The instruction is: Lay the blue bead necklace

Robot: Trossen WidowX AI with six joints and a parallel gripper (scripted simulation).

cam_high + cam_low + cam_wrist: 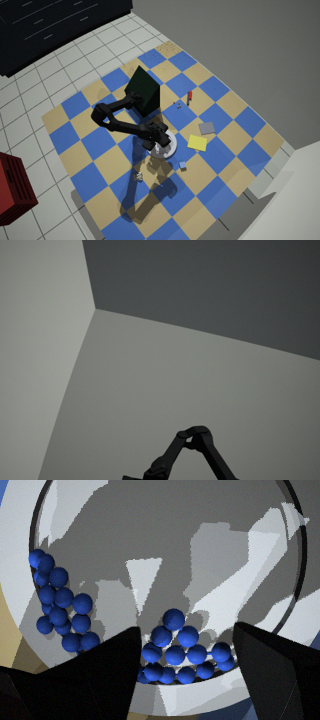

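The round white bead board is 3 cm ahead of my gripper tip, 2 cm to the left of it and 1 cm below it. From my gripper tip the other things lie so: small blue cube: 22 cm ahead, 5 cm to the left, 1 cm below; then grey square: 11 cm ahead, 34 cm to the left, 1 cm below; then yellow pad: 16 cm ahead, 22 cm to the left, 1 cm below.
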